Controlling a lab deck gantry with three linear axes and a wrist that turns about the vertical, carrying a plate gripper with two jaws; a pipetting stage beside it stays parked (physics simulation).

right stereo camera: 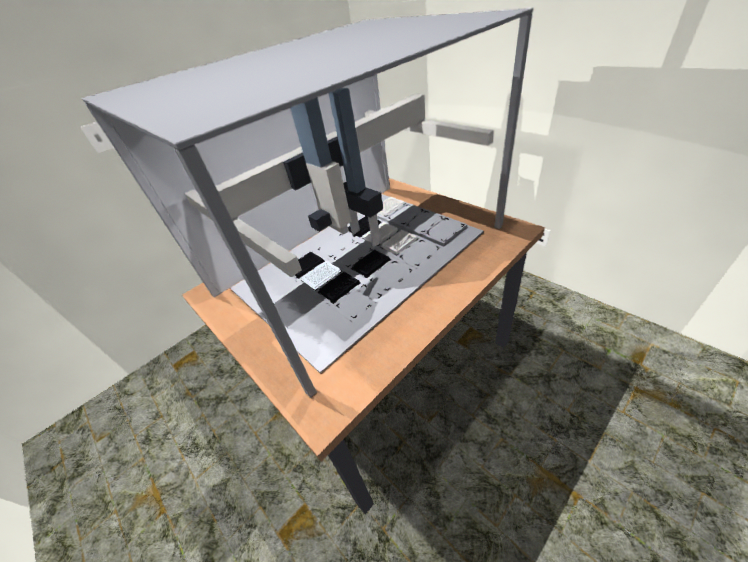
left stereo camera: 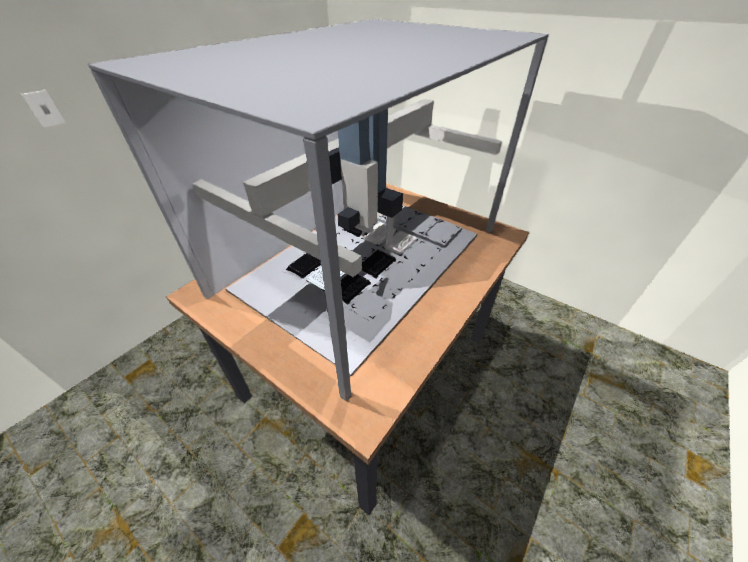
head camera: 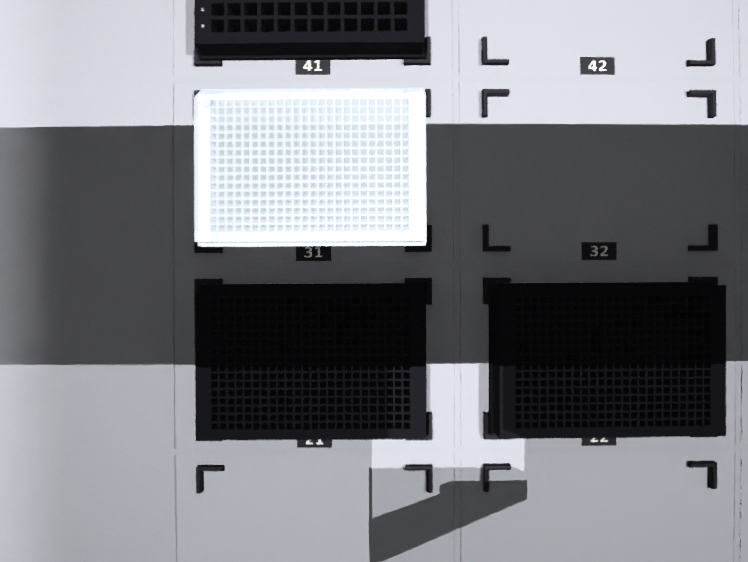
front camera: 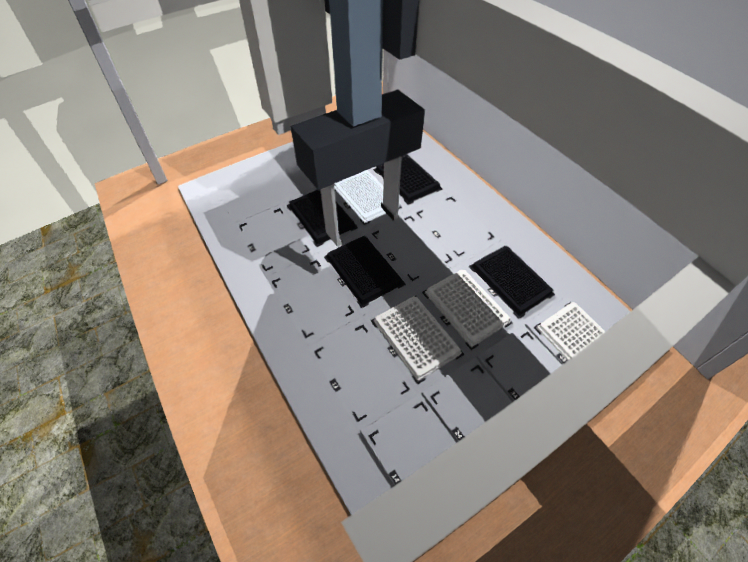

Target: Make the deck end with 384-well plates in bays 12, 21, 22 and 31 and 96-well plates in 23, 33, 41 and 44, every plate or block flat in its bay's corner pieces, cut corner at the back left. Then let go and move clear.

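Frame: origin at the robot's base, x right, y back, z down, level; metres.
Seen in the pictures: gripper, fingertip midpoint: (right stereo camera: pixel 366 239) (left stereo camera: pixel 377 239) (front camera: pixel 362 225); robot's base at its link origin: (right stereo camera: pixel 353 317) (left stereo camera: pixel 372 317) (front camera: pixel 241 227).
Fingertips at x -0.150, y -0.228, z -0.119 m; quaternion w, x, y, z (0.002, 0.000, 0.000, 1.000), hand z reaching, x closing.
Offsets run from my fingertips to a thing's top centre. "spot": to the spot under its first point.
My gripper (front camera: pixel 363 228) hangs with its jaws apart and empty, above the deck beside bay 22; it does not show in the head view. Black 384-well plates lie in bay 21 {spot: dx +0.015, dy +0.159, dz +0.106 m} (front camera: pixel 315 216) (head camera: pixel 311 398) and bay 22 {spot: dx +0.005, dy -0.011, dz +0.106 m} (front camera: pixel 364 271) (head camera: pixel 610 392). A white 384-well plate {dx -0.107, dy +0.164, dz +0.105 m} (front camera: pixel 360 194) (head camera: pixel 311 169) is in bay 31, a black 96-well plate {dx -0.214, dy +0.164, dz +0.105 m} (front camera: pixel 412 178) (head camera: pixel 311 36) in 41. White 96-well plates stand in 23 {dx +0.000, dy -0.164, dz +0.105 m} (front camera: pixel 417 336), 33 (front camera: pixel 467 306) and 44 {dx -0.214, dy -0.328, dz +0.091 m} (front camera: pixel 571 329). A black 384-well plate {dx -0.214, dy -0.164, dz +0.105 m} (front camera: pixel 512 279) is in 43. Bay 12 shows bare corner pieces. Cut corners on the black plates cannot be made out.
Bays 32 and 42 show bare corner pieces in the head view. The parked pipetting stage (front camera: pixel 290 60) (right stereo camera: pixel 329 193) hangs near the gripper. A pale beam (front camera: pixel 483 410) crosses the front view, and the housing wall rises behind the deck.
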